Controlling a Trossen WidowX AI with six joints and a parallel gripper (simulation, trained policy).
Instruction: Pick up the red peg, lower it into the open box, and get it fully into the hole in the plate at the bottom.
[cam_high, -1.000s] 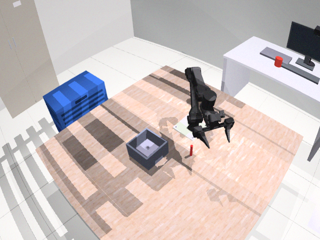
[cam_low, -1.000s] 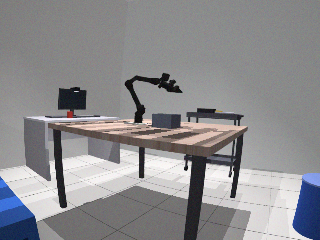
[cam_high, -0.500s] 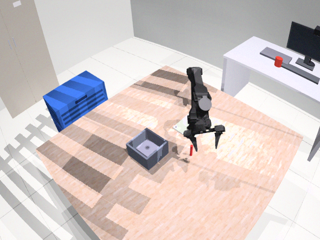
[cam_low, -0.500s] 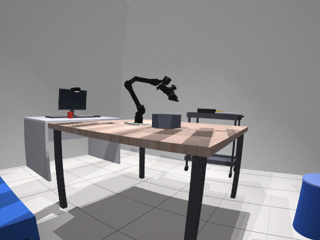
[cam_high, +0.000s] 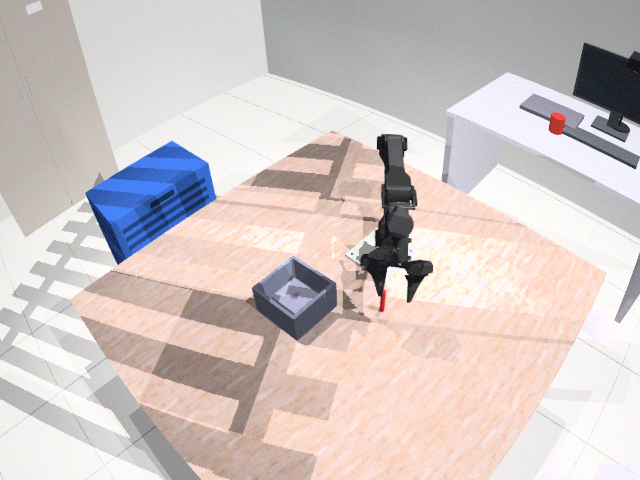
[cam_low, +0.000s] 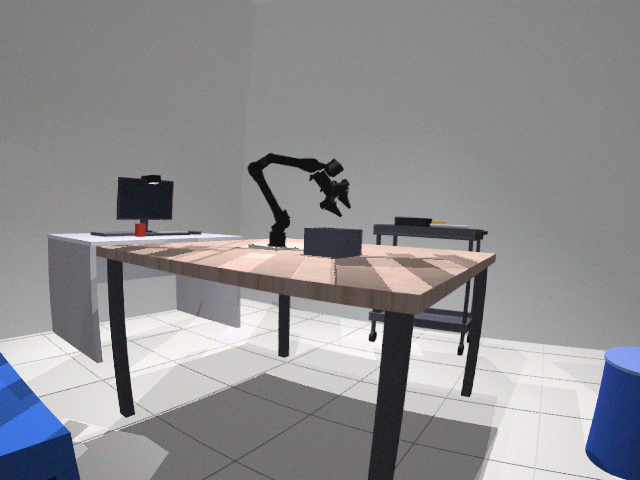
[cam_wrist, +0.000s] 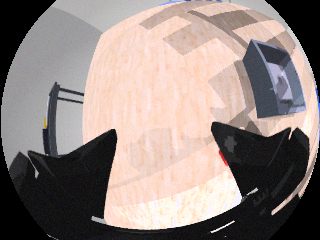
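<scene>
The red peg is 6 cm behind my gripper tip, 8 cm to the right of it and 12 cm below it. From my gripper tip the other things lie so: grey box 9 cm ahead, 26 cm to the right, 14 cm below.
</scene>
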